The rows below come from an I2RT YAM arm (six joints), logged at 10 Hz.
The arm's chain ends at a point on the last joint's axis. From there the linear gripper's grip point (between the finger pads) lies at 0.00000 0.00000 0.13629 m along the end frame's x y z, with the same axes.
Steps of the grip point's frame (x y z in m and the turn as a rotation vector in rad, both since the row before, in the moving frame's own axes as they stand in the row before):
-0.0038 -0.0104 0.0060 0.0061 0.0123 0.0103
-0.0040 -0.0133 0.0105 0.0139 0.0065 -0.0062
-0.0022 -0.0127 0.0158 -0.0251 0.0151 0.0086
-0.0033 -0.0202 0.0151 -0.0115 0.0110 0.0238
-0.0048 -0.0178 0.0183 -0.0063 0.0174 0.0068
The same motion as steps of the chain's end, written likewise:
-0.0055 -0.0096 0.0060 0.0061 0.0123 0.0103
-0.0049 -0.0114 0.0105 0.0139 0.0065 -0.0062
-0.0042 -0.0161 0.0159 -0.0251 0.0151 0.0086
-0.0048 -0.0218 0.0151 -0.0115 0.0110 0.0238
-0.0072 -0.0187 0.0183 -0.0063 0.0174 0.0068

